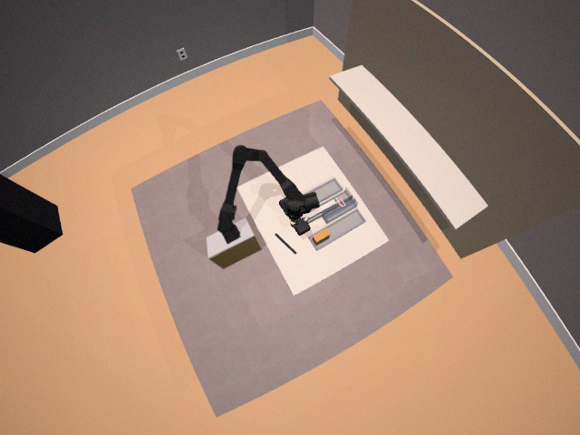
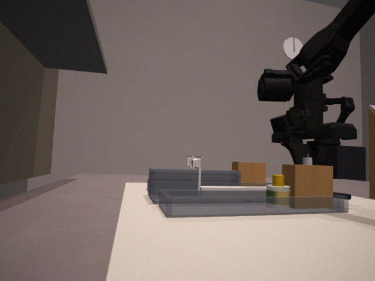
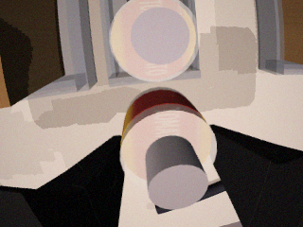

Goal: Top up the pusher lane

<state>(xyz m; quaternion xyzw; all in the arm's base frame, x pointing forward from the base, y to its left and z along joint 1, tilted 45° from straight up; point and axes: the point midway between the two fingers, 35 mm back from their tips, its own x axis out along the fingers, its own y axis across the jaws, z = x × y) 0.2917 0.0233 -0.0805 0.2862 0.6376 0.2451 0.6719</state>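
Right now my gripper tip is 10 cm short of the cream board, 1 cm to the right of it and 5 cm above it. Also, from my gripper tip: sprung lane: 20 cm ahead, 3 cm to the right, 3 cm below; white pusher plate: 16 cm ahead, 4 cm to the right; thin dark rod: 9 cm behind, 6 cm to the right, 4 cm below.
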